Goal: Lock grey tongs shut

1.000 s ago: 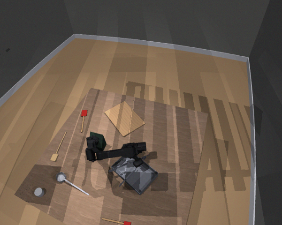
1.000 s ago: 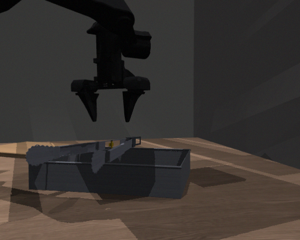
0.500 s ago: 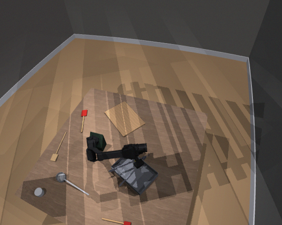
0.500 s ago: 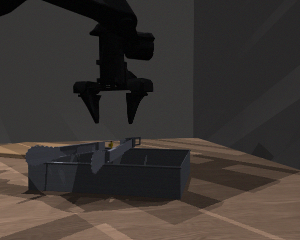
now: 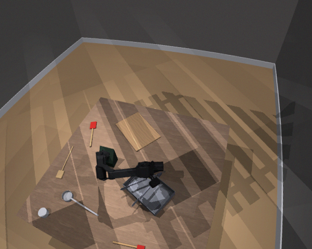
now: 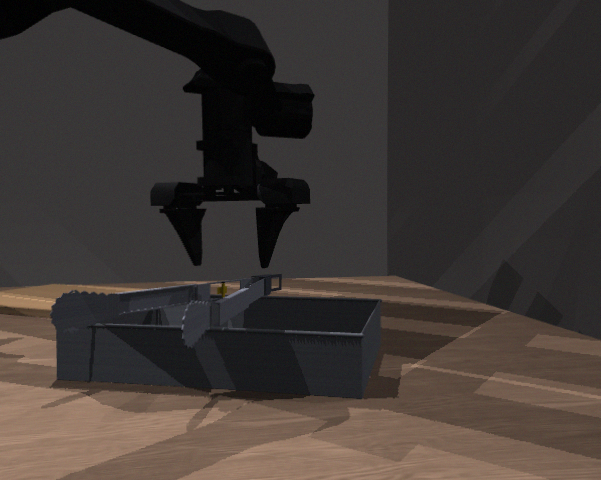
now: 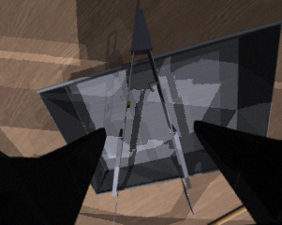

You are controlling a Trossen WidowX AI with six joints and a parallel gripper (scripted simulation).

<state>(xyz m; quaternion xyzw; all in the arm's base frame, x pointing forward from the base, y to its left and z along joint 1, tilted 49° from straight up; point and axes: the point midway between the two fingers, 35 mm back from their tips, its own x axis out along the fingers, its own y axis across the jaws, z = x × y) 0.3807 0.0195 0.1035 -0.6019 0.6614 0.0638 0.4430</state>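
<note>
Right now my gripper tip is 70 mm above the roasting tin, 40 mm to the left of it and 10 mm short of it. The rest, counted from my gripper tip: wooden board (420 mm to the left, 300 mm behind, 90 mm below); then red spatula (680 mm behind, 280 mm to the left, 90 mm below).
</note>
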